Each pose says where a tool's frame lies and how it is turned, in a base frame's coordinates. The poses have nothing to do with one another.
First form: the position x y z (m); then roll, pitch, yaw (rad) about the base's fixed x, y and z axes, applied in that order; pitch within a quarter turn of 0, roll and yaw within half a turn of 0.
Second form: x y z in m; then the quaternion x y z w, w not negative. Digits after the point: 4 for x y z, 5 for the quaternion.
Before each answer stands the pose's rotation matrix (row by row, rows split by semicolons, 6 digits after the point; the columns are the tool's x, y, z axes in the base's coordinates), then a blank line. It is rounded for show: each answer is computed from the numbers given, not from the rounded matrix.
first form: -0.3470, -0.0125, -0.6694, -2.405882, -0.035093, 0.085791
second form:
0.995709 0.086983 -0.031590; 0.085633 -0.736610 0.670875; 0.035086 -0.670701 -0.740898

-0.3470, -0.0125, -0.6694, -0.93183, -0.04631, -0.00094, 0.35993
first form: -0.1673, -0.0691, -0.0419, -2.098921, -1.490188, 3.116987
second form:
-0.080497 -0.848290 -0.523377; 0.001981 0.524944 -0.851134; 0.996753 -0.069550 -0.040576

-0.1673, -0.0691, -0.0419, 0.32982, -0.64149, 0.35881, 0.59243
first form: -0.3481, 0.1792, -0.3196, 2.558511, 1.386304, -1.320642
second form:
0.045413 -0.674797 -0.736604; -0.177738 -0.731058 0.658759; -0.983030 0.101006 -0.153136

-0.3481, 0.1792, -0.3196, -0.69455, 0.30687, 0.61897, 0.20076
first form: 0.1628, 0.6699, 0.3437, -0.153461, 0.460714, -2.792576
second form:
-0.841731 0.401817 -0.360600; -0.306318 -0.905426 -0.293894; -0.444588 -0.136922 0.885209

0.1628, 0.6699, 0.3437, 0.21124, 0.11302, -0.95294, 0.18578
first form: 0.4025, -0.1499, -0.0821, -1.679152, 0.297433, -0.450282
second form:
0.860793 -0.309374 0.404133; -0.416110 0.029436 0.908838; -0.293067 -0.950485 -0.103395

0.4025, -0.1499, -0.0821, -0.69548, 0.26079, -0.03992, 0.66836
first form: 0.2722, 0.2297, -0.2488, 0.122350, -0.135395, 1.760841
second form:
-0.187174 -0.971543 0.145155; 0.973009 -0.203668 -0.108506; 0.134982 0.120928 0.983441

0.2722, 0.2297, -0.2488, 0.09090, 0.00403, 0.77044, 0.63099
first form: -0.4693, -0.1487, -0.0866, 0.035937, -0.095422, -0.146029
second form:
0.984856 0.142030 -0.099430; -0.144849 0.989216 -0.021692; 0.095277 0.035766 0.994808

-0.4693, -0.1487, -0.0866, 0.01442, -0.04887, -0.07200, 0.99610
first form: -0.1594, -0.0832, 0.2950, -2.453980, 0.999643, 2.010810
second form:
-0.230271 0.926593 -0.297322; 0.489108 -0.153933 -0.858532; -0.841278 -0.343117 -0.417758

-0.1594, -0.0832, 0.2950, 0.57910, 0.61117, -0.49154, 0.22251
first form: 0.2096, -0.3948, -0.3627, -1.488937, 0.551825, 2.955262
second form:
-0.836829 0.498295 -0.226758; 0.157757 -0.177146 -0.971459; -0.524242 -0.848718 0.069631

0.2096, -0.3948, -0.3627, 0.26014, 0.63049, -0.72173, 0.11796
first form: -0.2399, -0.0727, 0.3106, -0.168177, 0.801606, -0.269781
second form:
0.670395 0.146848 0.727328; -0.185379 0.982283 -0.027455; -0.718474 -0.116426 0.685741

-0.2399, -0.0727, 0.3106, -0.02435, 0.39565, -0.09091, 0.91357
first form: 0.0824, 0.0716, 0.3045, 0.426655, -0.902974, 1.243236
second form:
0.199243 -0.966491 0.161854; 0.586351 -0.014758 -0.809923; 0.785172 0.256274 0.563763

0.0824, 0.0716, 0.3045, 0.40319, -0.23571, 0.58721, 0.66111
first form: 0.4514, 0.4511, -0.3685, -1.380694, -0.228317, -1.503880
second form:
0.065131 0.203398 0.976927; -0.971869 -0.209129 0.108335; 0.226339 -0.956501 0.184056

0.4514, 0.4511, -0.3685, -0.52206, 0.36800, -0.57621, 0.50992
